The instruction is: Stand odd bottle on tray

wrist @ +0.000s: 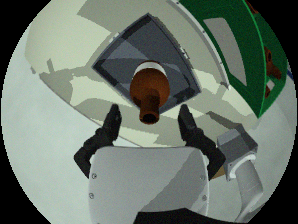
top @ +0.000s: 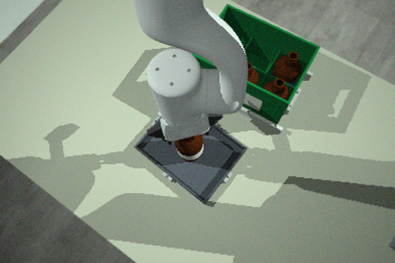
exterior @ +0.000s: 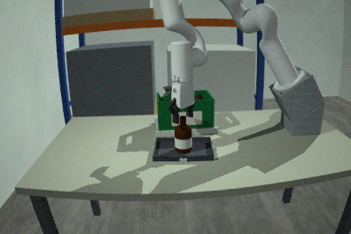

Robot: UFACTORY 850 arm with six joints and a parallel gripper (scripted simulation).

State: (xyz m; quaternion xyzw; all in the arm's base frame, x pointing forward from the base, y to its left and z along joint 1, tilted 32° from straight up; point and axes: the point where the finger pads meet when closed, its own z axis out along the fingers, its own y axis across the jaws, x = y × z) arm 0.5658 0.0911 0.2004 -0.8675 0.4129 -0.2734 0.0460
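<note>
Right now my hand is 140 mm above the dark grey tray. Also, from my hand: green crate (80 mm behind, 260 mm to the right, 70 mm below).
</note>
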